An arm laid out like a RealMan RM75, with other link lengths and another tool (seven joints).
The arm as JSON. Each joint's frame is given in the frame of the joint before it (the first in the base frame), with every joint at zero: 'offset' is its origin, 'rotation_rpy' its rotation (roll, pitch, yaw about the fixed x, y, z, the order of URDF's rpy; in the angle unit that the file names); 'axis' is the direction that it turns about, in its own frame. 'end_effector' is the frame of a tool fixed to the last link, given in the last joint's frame.
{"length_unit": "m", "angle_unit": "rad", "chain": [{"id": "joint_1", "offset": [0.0, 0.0, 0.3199], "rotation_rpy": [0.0, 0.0, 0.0], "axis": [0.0, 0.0, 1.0]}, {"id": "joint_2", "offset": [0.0, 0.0, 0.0], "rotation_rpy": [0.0, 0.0, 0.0], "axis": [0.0, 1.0, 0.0]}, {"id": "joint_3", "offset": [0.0, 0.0, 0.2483], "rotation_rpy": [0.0, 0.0, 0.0], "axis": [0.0, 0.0, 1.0]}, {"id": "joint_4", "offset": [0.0, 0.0, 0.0], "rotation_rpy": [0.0, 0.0, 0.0], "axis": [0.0, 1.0, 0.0]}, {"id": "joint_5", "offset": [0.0, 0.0, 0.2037], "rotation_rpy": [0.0, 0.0, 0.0], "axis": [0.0, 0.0, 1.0]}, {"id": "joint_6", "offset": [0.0, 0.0, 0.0], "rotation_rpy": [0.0, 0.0, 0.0], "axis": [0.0, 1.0, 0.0]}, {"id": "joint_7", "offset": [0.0, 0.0, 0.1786], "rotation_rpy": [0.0, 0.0, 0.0], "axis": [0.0, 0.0, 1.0]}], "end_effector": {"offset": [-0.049, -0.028, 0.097], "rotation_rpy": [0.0, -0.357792, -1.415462]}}
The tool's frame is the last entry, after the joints.
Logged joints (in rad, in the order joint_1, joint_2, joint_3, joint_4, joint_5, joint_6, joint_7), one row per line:
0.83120, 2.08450, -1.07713, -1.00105, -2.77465, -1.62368, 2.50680
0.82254, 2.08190, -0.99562, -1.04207, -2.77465, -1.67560, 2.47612
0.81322, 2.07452, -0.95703, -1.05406, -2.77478, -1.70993, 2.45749
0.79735, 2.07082, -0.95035, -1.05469, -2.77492, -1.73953, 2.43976
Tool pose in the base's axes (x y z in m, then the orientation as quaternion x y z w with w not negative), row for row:
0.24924, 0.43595, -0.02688, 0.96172, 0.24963, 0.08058, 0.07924
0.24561, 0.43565, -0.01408, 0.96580, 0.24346, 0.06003, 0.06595
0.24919, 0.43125, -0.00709, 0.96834, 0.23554, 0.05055, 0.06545
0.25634, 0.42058, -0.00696, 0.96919, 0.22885, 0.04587, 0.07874
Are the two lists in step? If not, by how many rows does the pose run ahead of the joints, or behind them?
They are in step.
